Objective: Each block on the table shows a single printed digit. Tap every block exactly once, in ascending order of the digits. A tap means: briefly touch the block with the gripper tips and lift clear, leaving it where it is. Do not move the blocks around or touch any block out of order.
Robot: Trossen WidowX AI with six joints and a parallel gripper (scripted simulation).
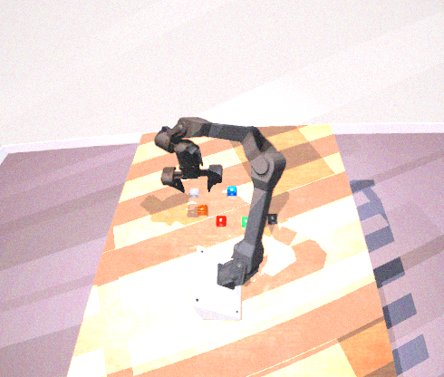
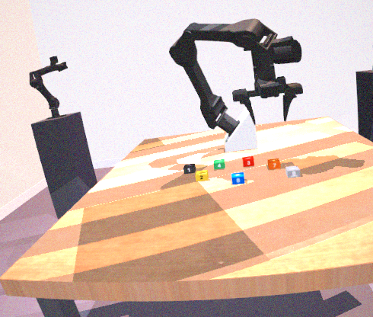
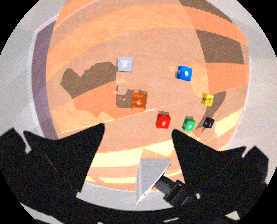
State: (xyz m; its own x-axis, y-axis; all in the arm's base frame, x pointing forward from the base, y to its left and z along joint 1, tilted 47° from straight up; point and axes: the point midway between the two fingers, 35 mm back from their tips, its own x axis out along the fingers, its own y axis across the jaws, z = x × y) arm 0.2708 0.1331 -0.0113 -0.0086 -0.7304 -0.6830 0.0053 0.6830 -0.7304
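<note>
Now: the dark grey block 25 cm to the right of my gripper tip, 11 cm below it and 4 cm behind it. Round my gripper tip: orange block (11 cm below, 1 cm ahead); then red block (11 cm below, 7 cm to the right, 4 cm behind); then blue block (11 cm to the right, 11 cm below, 9 cm ahead).
</note>
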